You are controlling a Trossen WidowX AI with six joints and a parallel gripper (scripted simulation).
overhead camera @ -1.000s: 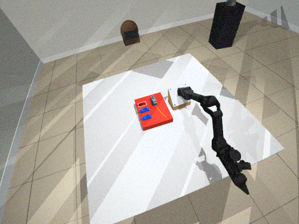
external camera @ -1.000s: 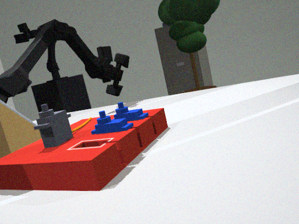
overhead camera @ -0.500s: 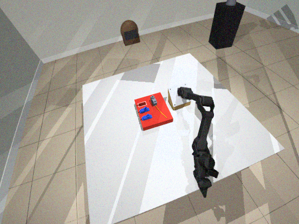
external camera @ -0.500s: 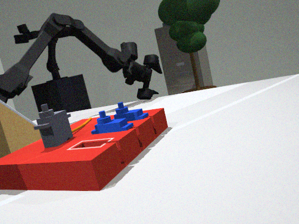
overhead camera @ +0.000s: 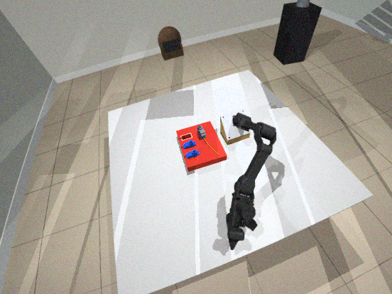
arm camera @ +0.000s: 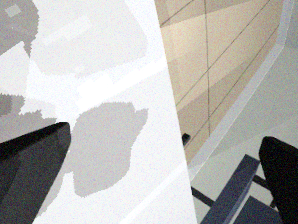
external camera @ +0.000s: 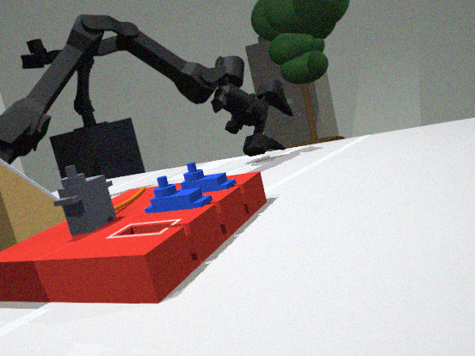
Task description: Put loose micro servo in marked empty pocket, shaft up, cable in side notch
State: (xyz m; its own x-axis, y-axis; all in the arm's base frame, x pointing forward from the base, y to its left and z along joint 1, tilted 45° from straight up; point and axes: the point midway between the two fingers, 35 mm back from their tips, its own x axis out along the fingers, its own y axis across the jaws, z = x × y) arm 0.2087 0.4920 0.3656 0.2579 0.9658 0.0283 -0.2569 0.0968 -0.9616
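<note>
Now: the red deck 20 mm behind my gripper tip, 590 mm to the right of it and 20 mm below it.
</note>
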